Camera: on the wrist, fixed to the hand. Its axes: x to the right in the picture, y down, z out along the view.
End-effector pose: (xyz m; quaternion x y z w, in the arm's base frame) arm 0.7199 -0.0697 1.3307 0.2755 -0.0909 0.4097 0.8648
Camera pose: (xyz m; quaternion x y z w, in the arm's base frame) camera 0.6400 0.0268 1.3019 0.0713 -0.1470 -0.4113 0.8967
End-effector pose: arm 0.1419 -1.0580 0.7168 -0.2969 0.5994 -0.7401 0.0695
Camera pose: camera 0.0731 -1.0153 0.6169 0.7620 -0.3754 0.2961 0.4367
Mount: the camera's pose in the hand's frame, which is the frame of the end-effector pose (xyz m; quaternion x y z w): 0.0008 0.0985 -0.0826 -0.2830 -0.1882 -0.6891 0.6400
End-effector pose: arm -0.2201 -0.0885 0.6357 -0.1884 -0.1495 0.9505 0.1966
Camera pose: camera -0.2176 -0.1573 0.5271 0.1057 -0.5315 0.4660 0.6994
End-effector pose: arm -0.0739 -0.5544 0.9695 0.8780 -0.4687 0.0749 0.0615
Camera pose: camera -0.1615 -0.5948 1.0544 0.8816 0.2723 -0.2923 0.2512
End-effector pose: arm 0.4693 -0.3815 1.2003 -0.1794 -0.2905 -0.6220 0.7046
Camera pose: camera 0.5813 -0.4169 1.1482 0.2311 0.2661 0.9321 0.0831
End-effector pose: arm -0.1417 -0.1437 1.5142 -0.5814 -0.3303 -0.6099 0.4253
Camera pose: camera -0.0881 -0.2593 1.4972 0.3796 0.5195 0.6675 0.3748
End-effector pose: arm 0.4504 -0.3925 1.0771 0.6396 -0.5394 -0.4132 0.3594
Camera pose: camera 0.4874 -0.4079 1.1992 0.6016 0.1448 -0.7852 0.0248
